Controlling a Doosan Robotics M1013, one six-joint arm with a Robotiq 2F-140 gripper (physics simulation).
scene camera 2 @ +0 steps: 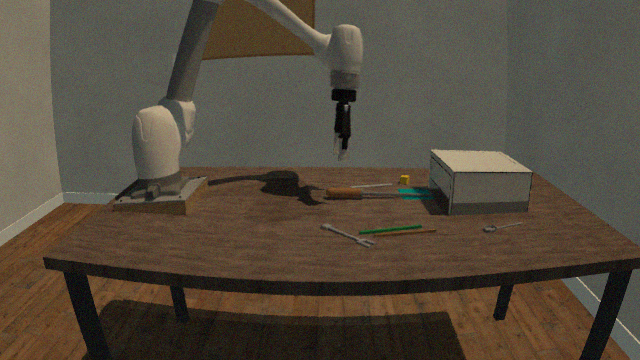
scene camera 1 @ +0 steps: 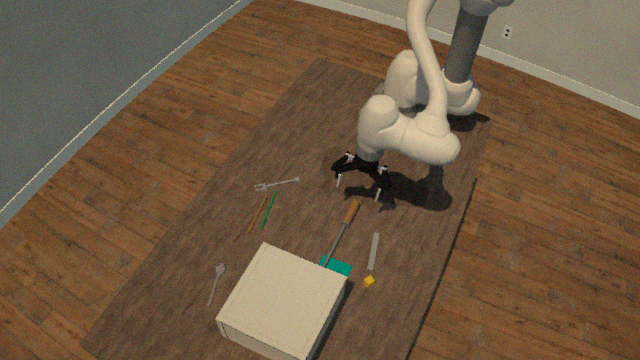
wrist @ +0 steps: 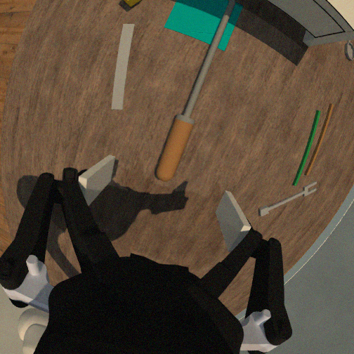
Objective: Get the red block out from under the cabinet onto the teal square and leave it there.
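Seen in the pictures: gripper, fingertip midpoint: (scene camera 2: 340, 157) (scene camera 1: 357, 191); arm's base, link origin: (scene camera 2: 160, 189) (scene camera 1: 398, 107).
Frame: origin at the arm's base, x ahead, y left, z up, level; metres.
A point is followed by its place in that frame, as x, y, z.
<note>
The red block does not show in any view; the space under the cabinet is hidden or dark. The white cabinet (scene camera 1: 287, 300) {1.048, -0.070, 0.101} (scene camera 2: 490, 190) {1.024, -0.224, 0.042} (wrist: 320, 20) stands at the table's far end from the arm's base. The teal square (scene camera 1: 340, 266) (scene camera 2: 407, 191) (wrist: 192, 25) lies flat at its near edge, partly hidden in the scene camera 1 view. A long tool with an orange-brown handle (scene camera 1: 351, 212) {0.610, -0.016, -0.002} (scene camera 2: 345, 193) {0.603, -0.035, -0.014} (wrist: 175, 147) lies with its grey shaft across the square towards the cabinet. My gripper (scene camera 1: 358, 187) {0.589, -0.011, 0.093} (scene camera 2: 342, 152) {0.589, -0.011, 0.093} (wrist: 167, 185) is open and empty, pointing down, above the table near the handle's end.
A grey strip (scene camera 1: 373, 251) {0.716, 0.100, -0.033} (scene camera 2: 371, 185) {0.712, 0.096, -0.031} (wrist: 123, 65) and a yellow cube (scene camera 1: 369, 281) {0.844, 0.123, -0.009} (scene camera 2: 404, 179) {0.834, 0.110, -0.017} lie on one side of the tool. A fork (scene camera 1: 277, 184) {0.570, -0.316, -0.031} (scene camera 2: 347, 235) {0.567, -0.321, -0.030} (wrist: 287, 200), a green stick (scene camera 1: 269, 210) {0.691, -0.293, -0.029} (wrist: 308, 145), a brown stick (scene camera 1: 257, 214) {0.725, -0.324, -0.027} and a spoon (scene camera 1: 220, 270) {0.977, -0.343, -0.032} lie on the other.
</note>
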